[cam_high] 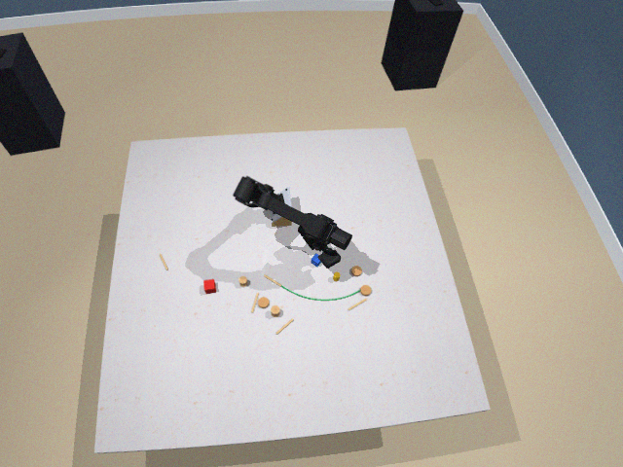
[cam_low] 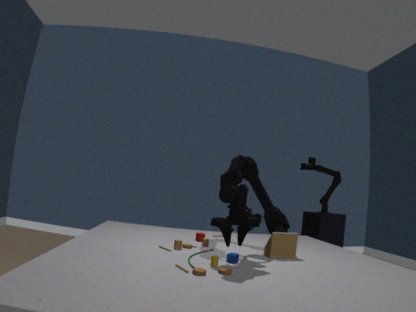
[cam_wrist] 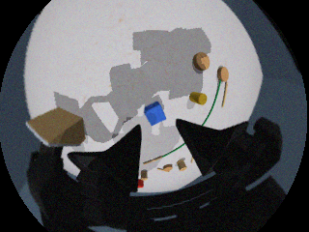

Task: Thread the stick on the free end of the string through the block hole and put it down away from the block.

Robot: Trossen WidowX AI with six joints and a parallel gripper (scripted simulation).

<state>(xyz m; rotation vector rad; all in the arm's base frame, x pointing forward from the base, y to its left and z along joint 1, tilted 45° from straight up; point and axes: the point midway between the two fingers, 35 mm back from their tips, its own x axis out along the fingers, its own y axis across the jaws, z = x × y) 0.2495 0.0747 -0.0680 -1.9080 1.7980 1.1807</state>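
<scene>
The blue cube is 40 mm below my gripper tip. The rest, counted from my gripper tip: round wooden button: 150 mm ahead, 150 mm to the left, 50 mm below; then red cube: 30 mm ahead, 400 mm to the right, 40 mm below; then yellow cylinder: 80 mm ahead, 60 mm to the left, 40 mm below.
</scene>
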